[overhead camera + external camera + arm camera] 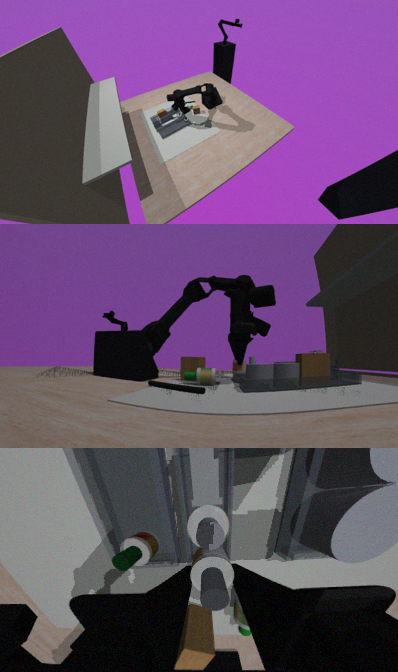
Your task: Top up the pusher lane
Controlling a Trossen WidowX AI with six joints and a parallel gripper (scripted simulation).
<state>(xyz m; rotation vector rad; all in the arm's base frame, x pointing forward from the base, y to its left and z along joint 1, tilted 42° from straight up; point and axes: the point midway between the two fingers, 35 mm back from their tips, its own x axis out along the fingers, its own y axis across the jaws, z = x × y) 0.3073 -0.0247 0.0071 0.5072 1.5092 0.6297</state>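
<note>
Now: the grey rack 160 mm ahead of my gripper tip, 30 mm below it and 10 mm to the right of it. The rest, counted from my gripper tip: shelf 530 mm ahead, 320 mm above, 20 mm to the left; black rod 160 mm to the right, 130 mm behind, 40 mm below.
</note>
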